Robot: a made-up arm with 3 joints.
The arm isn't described. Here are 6 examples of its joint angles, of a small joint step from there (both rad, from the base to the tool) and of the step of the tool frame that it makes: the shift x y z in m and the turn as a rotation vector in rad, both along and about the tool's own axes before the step.
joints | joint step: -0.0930 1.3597 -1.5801 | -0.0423 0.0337 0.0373
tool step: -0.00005 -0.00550 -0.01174 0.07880 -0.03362 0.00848
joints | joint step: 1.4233 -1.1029 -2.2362 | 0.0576 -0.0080 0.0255
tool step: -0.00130 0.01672 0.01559 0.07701 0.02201 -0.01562
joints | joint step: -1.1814 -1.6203 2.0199 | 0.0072 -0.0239 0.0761
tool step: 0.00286 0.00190 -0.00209 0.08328 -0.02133 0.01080
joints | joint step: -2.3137 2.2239 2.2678 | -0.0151 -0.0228 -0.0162
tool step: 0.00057 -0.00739 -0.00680 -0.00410 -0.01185 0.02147
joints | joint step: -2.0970 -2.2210 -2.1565 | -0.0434 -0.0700 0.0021
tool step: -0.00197 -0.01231 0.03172 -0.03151 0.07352 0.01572
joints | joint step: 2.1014 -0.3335 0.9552 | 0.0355 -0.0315 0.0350
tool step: 0.00349 -0.00329 -0.01744 0.04714 -0.04482 0.00983
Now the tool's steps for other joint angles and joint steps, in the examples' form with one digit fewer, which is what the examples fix.
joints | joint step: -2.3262 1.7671 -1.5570 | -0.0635 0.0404 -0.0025
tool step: 0.0003 -0.0014 -0.0177 0.0595 -0.0406 -0.0131
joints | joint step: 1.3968 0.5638 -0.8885 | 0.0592 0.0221 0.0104
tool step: 0.0015 0.0178 -0.0283 -0.0218 -0.0486 -0.0244
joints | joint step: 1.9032 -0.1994 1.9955 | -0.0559 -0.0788 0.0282
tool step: 0.0215 0.0129 -0.0436 0.0150 -0.0944 -0.0157
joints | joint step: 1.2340 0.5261 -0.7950 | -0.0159 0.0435 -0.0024
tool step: -0.0038 -0.0200 -0.0080 0.0059 -0.0216 0.0401
